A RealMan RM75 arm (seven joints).
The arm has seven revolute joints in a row. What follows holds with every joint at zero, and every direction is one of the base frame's.
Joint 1 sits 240.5 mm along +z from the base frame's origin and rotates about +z.
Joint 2 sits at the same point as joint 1 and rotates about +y.
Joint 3 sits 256 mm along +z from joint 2 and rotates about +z.
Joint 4 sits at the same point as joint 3 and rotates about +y.
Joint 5 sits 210 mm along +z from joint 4 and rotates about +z.
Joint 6 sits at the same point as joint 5 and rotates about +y.
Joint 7 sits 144 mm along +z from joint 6 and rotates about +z.
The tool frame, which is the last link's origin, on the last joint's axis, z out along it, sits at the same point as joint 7; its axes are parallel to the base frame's.
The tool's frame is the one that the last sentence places.
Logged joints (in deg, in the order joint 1, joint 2, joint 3, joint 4, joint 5, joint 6, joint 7), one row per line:
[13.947 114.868 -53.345 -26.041 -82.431 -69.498 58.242]
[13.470 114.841 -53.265 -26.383 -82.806 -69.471 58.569]
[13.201 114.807 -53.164 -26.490 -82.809 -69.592 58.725]
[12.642 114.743 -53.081 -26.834 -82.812 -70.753 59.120]
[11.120 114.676 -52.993 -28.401 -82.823 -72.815 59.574]
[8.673 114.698 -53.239 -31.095 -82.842 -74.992 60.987]
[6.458 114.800 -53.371 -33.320 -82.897 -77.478 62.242]
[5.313 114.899 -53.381 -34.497 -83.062 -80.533 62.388]
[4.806 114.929 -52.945 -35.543 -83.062 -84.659 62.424]
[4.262 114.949 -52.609 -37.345 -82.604 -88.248 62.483]
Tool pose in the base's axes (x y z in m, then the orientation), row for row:
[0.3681 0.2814 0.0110 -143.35 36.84 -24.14]
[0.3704 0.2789 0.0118 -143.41 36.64 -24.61]
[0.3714 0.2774 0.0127 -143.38 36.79 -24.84]
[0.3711 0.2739 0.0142 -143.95 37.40 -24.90]
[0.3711 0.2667 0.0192 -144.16 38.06 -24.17]
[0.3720 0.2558 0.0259 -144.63 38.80 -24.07]
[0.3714 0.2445 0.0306 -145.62 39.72 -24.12]
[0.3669 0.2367 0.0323 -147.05 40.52 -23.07]
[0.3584 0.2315 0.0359 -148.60 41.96 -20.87]
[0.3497 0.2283 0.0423 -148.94 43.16 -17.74]
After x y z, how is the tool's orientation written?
As angles about the fixed x, y, z axes (roll, pitch, yaw), in degrees.
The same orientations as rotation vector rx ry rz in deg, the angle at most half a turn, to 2 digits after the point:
[-127.36 42.28 34.20]
[-127.28 42.72 33.77]
[-127.07 43.01 33.82]
[-127.24 43.16 34.77]
[-127.46 42.52 36.00]
[-127.55 42.53 37.14]
[-127.93 42.65 38.68]
[-129.33 41.44 40.84]
[-131.07 39.04 44.36]
[-132.28 35.80 47.40]

